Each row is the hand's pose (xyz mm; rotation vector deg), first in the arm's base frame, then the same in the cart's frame.
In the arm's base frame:
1: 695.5 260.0 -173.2 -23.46 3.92 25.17
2: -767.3 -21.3 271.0 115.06 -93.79 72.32
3: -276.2 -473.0 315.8 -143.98 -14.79 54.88
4: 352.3 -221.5 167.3 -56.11 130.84 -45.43
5: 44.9 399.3 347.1 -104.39 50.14 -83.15
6: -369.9 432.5 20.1 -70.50 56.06 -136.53
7: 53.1 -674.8 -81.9 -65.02 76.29 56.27
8: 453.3 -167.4 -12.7 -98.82 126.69 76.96
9: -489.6 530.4 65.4 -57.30 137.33 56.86
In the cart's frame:
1: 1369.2 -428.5 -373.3 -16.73 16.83 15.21
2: -5.1 -433.6 353.0 106.60 -100.62 52.21
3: 373.0 -980.0 277.8 -132.28 2.78 62.26
4: 1000.6 -854.1 12.2 -47.26 149.44 -42.06
5: 879.1 -199.7 275.3 -108.79 71.04 -78.30
6: 426.6 -53.7 42.8 -81.98 74.44 -137.52
7: 566.0 -1212.7 -186.8 -48.09 88.33 56.64
8: 1074.3 -807.6 -182.6 -76.40 134.62 90.11
9: 342.6 62.9 115.6 -35.80 146.32 64.41

